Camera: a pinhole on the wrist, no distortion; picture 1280 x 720 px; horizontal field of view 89.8 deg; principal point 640.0 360.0 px. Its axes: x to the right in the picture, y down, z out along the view. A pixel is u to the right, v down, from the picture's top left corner.
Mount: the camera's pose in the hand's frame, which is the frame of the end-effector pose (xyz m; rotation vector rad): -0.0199 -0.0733 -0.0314 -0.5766 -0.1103 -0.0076
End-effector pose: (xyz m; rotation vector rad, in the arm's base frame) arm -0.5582 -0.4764 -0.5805 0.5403 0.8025 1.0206
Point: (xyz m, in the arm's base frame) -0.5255 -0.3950 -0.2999
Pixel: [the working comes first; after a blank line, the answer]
In the camera's frame: 0.0407 0.1257 0.3463

715.5 593.1
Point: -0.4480 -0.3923 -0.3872
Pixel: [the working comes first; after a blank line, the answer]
In the camera's frame: 0.0924 0.0362 0.2919

843.2 439.7
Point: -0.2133 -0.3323 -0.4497
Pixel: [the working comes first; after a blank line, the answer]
In the camera's frame: 0.2457 -0.1593 0.3215

1130.9 41.8
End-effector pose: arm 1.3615 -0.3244 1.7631 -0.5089 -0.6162 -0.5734
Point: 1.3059 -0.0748 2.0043
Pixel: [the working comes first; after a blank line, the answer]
In the camera's frame: 0.0984 -0.0692 0.3882

802.9 245.5
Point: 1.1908 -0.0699 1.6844
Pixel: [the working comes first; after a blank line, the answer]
In the camera's frame: -0.2074 0.0307 0.2784

161.4 430.9
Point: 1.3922 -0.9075 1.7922
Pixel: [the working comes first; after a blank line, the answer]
In the camera's frame: 0.2162 -0.1091 -0.4664

behind the camera
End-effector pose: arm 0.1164 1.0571 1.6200 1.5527 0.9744 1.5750
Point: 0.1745 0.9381 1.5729
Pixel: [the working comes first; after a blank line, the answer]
In the camera's frame: -0.0970 0.0231 0.1305

162.3 473.6
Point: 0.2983 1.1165 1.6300
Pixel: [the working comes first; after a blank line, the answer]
In the camera's frame: 0.0960 -0.0653 0.2035

943.0 154.1
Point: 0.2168 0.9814 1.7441
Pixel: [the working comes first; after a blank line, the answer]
In the camera's frame: 0.0267 0.1153 0.2262

715.9 687.4
